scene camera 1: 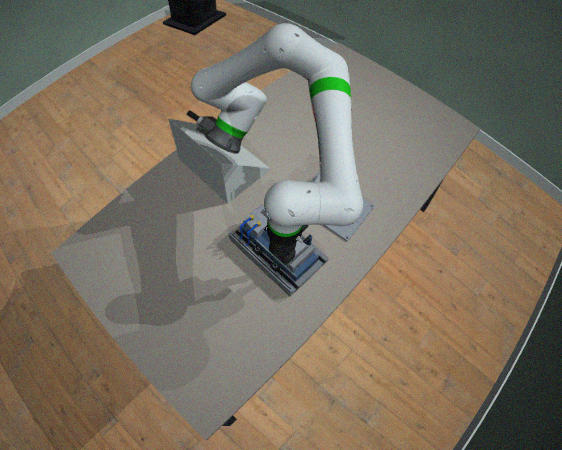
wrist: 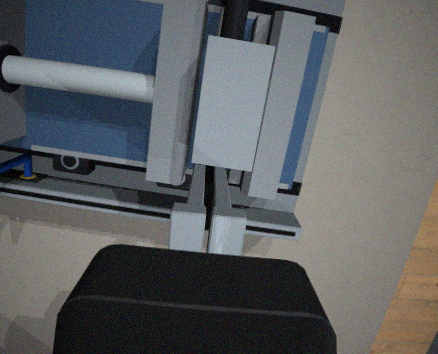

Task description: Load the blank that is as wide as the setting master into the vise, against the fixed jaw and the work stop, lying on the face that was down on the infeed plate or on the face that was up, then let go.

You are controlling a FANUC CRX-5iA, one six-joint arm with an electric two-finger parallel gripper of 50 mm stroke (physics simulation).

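Pixels of known places: gripper, between the fingertips: [wrist: 207,181]; arm's base, origin of its link: [scene camera 1: 221,143].
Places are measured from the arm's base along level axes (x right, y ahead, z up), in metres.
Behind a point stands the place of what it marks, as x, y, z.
Observation:
The light grey blank [wrist: 233,102] @[0.197, 0.475, -0.002] lies in the vise [scene camera 1: 312,262] @[0.187, 0.533, -0.062] [wrist: 90,127] @[0.216, 0.381, -0.058] between the two jaws. Its right side runs along the right, fixed jaw [wrist: 283,105], with a thin dark line between them; a narrow gap parts it from the left jaw [wrist: 172,90]. Its far end meets the black rod of the work stop [wrist: 234,20] @[0.158, 0.477, -0.022]. Which face is down cannot be told. My gripper [wrist: 207,181] @[0.239, 0.462, -0.011] is shut, its fingertips close together at the near end of the blank, with no part of it between them. In the scene view the arm hides the blank and fingertips.
The infeed plate [scene camera 1: 350,231] @[-0.015, 0.571, -0.110] lies behind the vise, partly hidden by the arm. A white rod [wrist: 80,77] @[0.184, 0.390, -0.032] runs to the left jaw. Blue hoses [scene camera 1: 243,231] @[0.221, 0.272, -0.078] stand at the vise's left end. The grey angled pedestal [scene camera 1: 200,162] @[0.123, 0.002, 0.010] carries the arm base. A black stand [scene camera 1: 194,20] is farther back.

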